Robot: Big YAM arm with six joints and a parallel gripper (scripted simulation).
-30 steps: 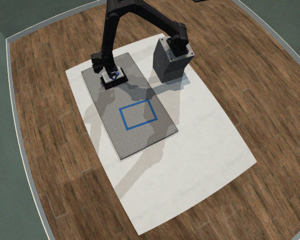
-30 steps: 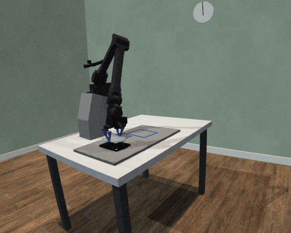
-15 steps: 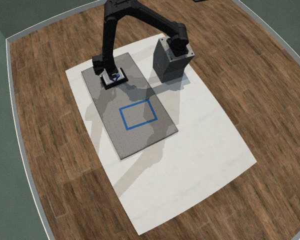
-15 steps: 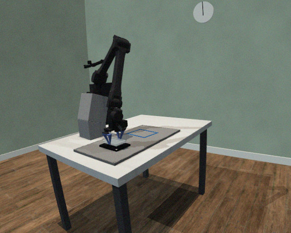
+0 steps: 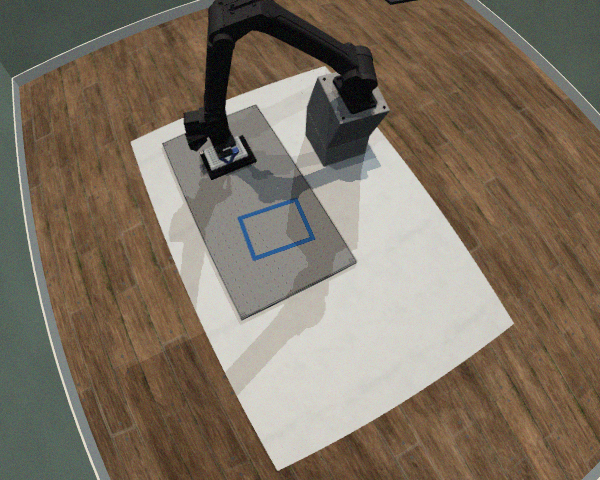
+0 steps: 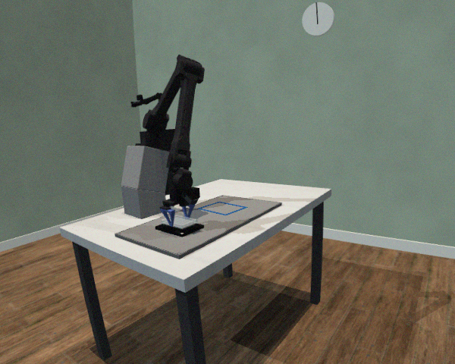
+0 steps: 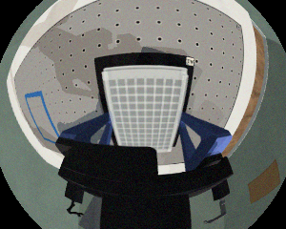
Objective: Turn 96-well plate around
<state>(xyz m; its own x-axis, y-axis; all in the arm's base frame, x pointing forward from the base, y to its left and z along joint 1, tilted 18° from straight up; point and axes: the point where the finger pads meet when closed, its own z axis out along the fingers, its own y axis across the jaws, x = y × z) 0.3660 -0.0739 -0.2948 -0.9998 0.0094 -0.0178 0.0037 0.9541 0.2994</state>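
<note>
The black plate nest N1 is 3 cm below my hand and 1 cm behind it. From my hand the other things lie so: white A1 mark 7 cm ahead, 5 cm to the right, 2 cm below; then white 96-well plate right at my hand.
</note>
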